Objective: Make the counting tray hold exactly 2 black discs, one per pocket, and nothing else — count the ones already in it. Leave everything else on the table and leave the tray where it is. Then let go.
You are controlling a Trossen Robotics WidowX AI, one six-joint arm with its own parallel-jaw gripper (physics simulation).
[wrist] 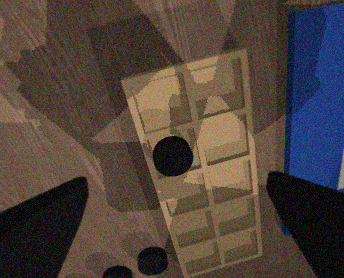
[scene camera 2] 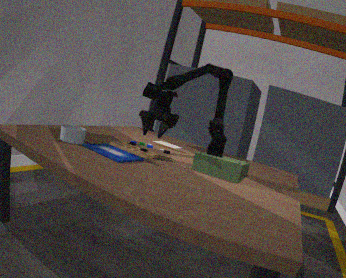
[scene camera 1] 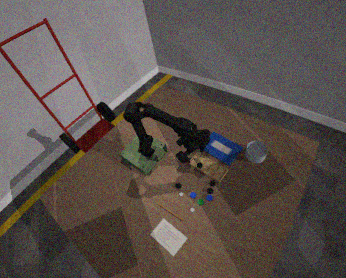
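The wooden counting tray has two columns of pockets. One black disc is at the second pocket of the left column in the wrist view; the other pockets seen there hold no disc. Two black discs lie on the table beside the tray; in the wrist view they are at the bottom edge. Another black disc lies apart from them. My gripper is open and empty, above the tray, with its fingertips apart on either side in the wrist view.
Blue pieces, a green piece and white pieces lie near the loose discs. A blue booklet lies beside the tray, with a grey bowl beyond. A thin stick and paper lie farther off.
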